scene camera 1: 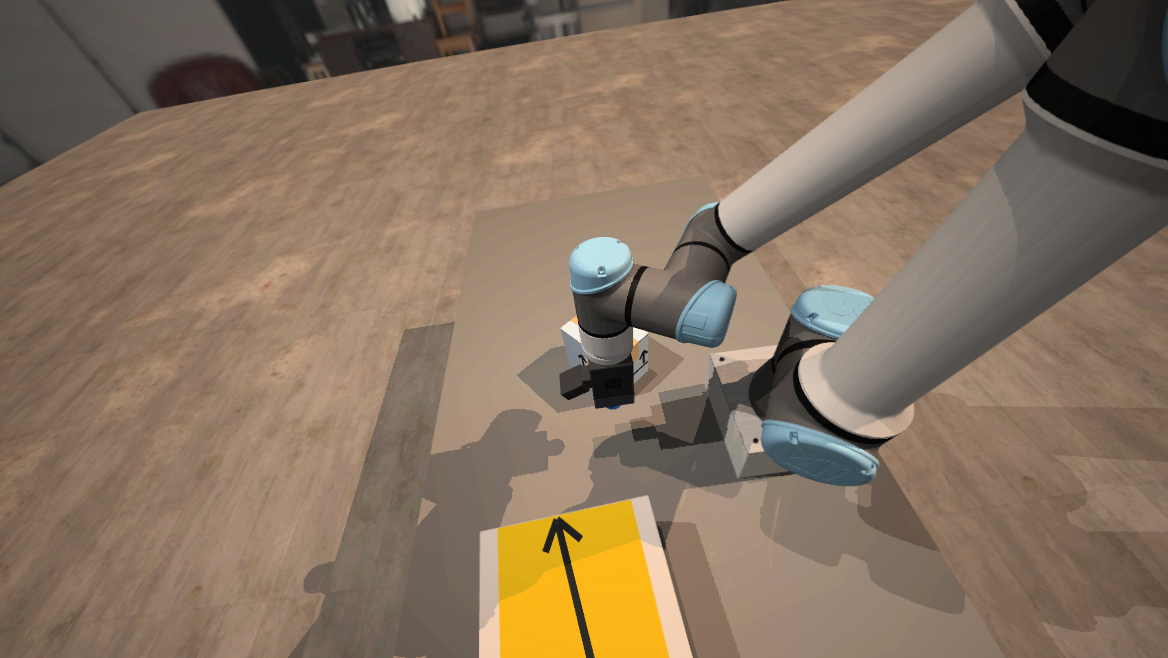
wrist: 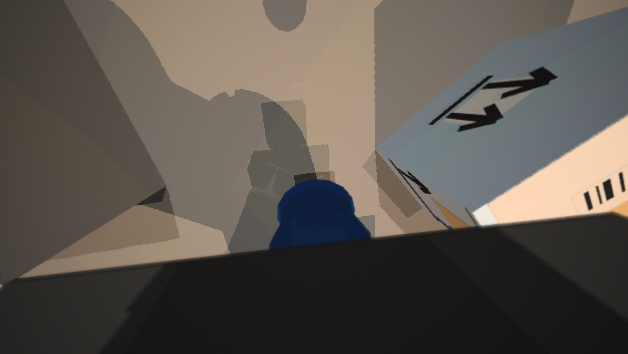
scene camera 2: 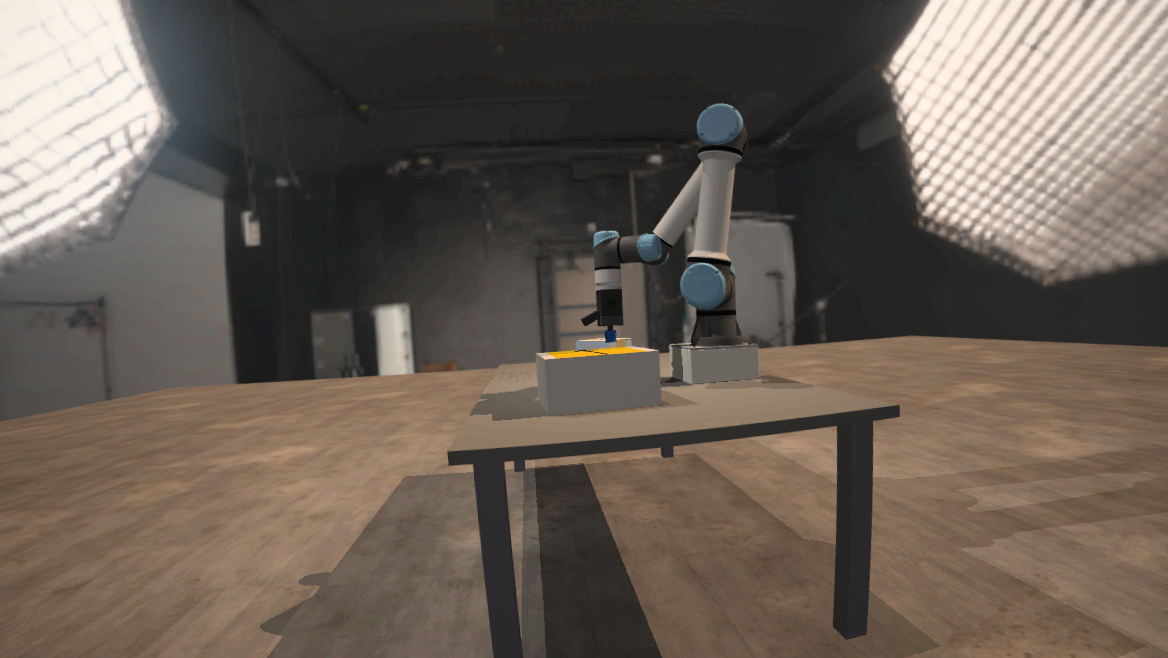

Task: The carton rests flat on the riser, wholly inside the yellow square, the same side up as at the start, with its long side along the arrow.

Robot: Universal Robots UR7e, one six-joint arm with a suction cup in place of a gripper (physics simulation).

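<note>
The white carton (scene camera 1: 571,343) (scene camera 2: 588,344) (wrist: 450,160), with orange bands, black arrows and a barcode label, stands on the table beyond the riser, a corner towards scene camera 1. The arm partly hides it there. My gripper, a blue suction cup (scene camera 1: 613,406) (scene camera 2: 610,335) (wrist: 316,200), points down beside the carton, off its top, over the tabletop. It is apart from the carton and holds nothing. The riser (scene camera 1: 488,588) (scene camera 2: 600,384) (wrist: 75,125) is a pale block; its top bears the yellow square (scene camera 1: 531,604) and black arrow (scene camera 1: 573,588), with no carton on it.
The arm's base stands on a pale block (scene camera 1: 725,408) (scene camera 2: 719,363), right of the carton and riser in the scene views. The table (scene camera 2: 735,416) carries it all. A dark block (scene camera 1: 574,382) juts from the side of the tool. Arm shadows cross the tabletop.
</note>
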